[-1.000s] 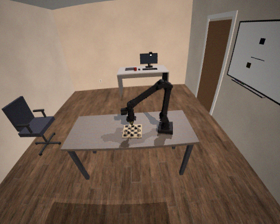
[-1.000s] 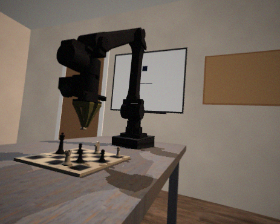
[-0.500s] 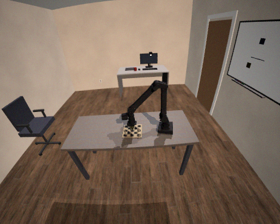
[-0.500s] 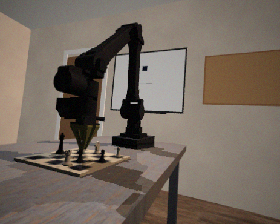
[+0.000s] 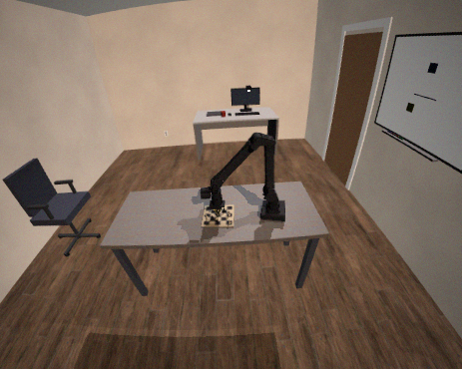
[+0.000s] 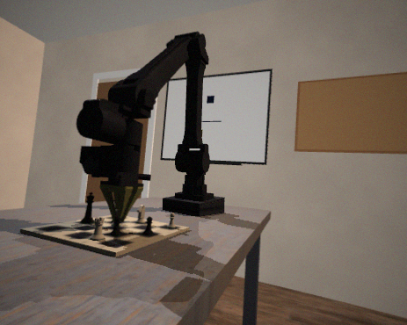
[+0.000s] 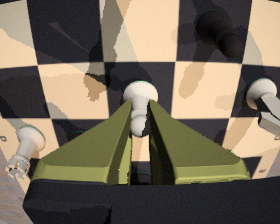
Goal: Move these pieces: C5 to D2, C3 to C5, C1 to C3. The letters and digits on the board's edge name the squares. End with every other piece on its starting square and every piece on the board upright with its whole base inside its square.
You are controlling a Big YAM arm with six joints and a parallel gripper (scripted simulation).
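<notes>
The chessboard is 20 mm below my hand. The rest, counted from my hand: white rook (70 mm ahead, 40 mm to the left); tall black piece (80 mm to the right, 10 mm ahead, 10 mm above).
</notes>
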